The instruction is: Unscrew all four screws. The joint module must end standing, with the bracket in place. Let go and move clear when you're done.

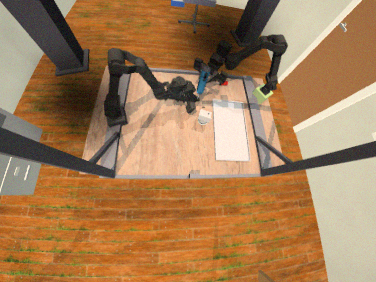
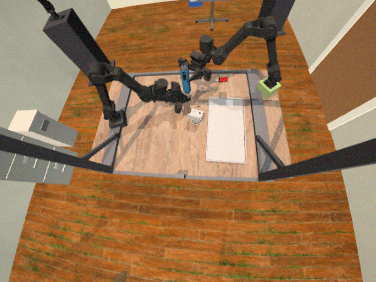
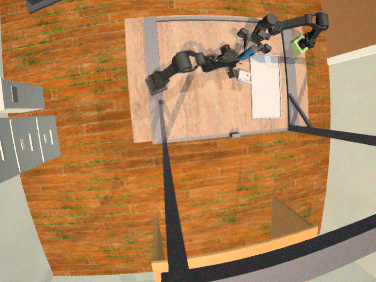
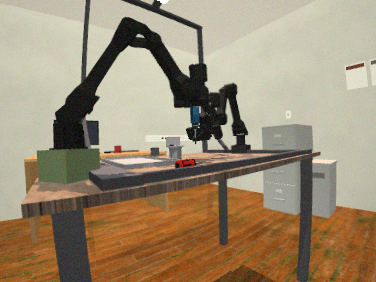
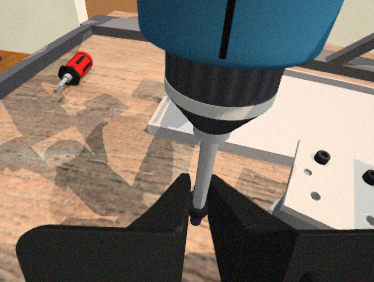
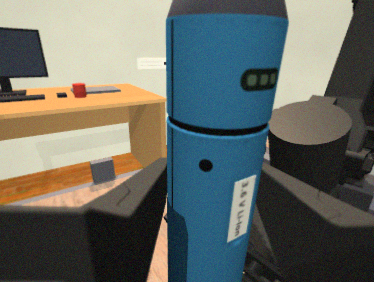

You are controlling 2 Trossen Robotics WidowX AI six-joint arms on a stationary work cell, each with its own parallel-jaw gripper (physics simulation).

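Frame: origin at the left arm's base, x ahead, y left, z up, level; centimetres.
Seen in the pictures: left gripper, fingertip midpoint: [image 1: 199, 99] [image 2: 190, 98] [image 4: 193, 140] [image 5: 197, 181]; right gripper, fingertip midpoint: [image 1: 202, 80] [image 2: 184, 79] [image 3: 247, 54] [image 4: 194, 104] [image 6: 210, 168]; left arm's base at its link origin: [image 1: 115, 114] [image 2: 115, 118] [image 3: 156, 83] [image 4: 240, 144]; right arm's base at its link origin: [image 1: 264, 90] [image 2: 270, 83] [image 3: 302, 44].
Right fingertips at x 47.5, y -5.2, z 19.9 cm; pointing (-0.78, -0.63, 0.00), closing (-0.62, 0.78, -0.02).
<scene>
Offsets run from my right fingertips to a thing's top centre. "spot": to the spot under its first point.
The joint module @(dx +2.1, dy -10.2, dz -18.7 cm) [image 4: 175, 151] [image 5: 276, 206] stands upright with the white bracket [image 1: 205, 114] [image 2: 196, 114] [image 3: 244, 76] [image 4: 172, 141] [image 5: 337, 185] on top. Two black screws @(dx +4.5, dy -9.8, dz -17.9 cm) [image 5: 322, 157] @(spot: dx +2.3, dy -12.2, dz -18.0 cm) [image 5: 370, 177] sit in the bracket; holes beside them show empty. My right gripper [image 2: 194, 70] [image 6: 210, 168] is shut on the blue electric screwdriver @(dx +0.7, dy +0.4, dz +7.4 cm) [image 1: 202, 82] [image 2: 185, 82] [image 6: 210, 150] and holds it upright, bit down, above the table. A black screw @(dx +0.6, dy +0.2, dz -16.2 cm) [image 5: 198, 214] is at the bit's tip, beside the bracket. My left gripper [image 5: 197, 181] is shut on this screw, fingertips close around the bit's lower end.
A white tray @(dx +17.6, dy -20.5, dz -23.5 cm) [image 1: 231, 135] [image 2: 226, 135] [image 3: 266, 95] [image 5: 320, 112] lies beside the module. A red screwdriver @(dx +26.7, dy +14.3, dz -22.2 cm) [image 1: 224, 83] [image 2: 223, 79] [image 4: 185, 163] [image 5: 80, 65] lies near the table's back edge. A green block @(dx +53.0, dy -2.8, dz -18.0 cm) [image 1: 261, 94] [image 2: 269, 88] [image 4: 69, 165] is under the right arm's base. The two grippers are very close together.
</scene>
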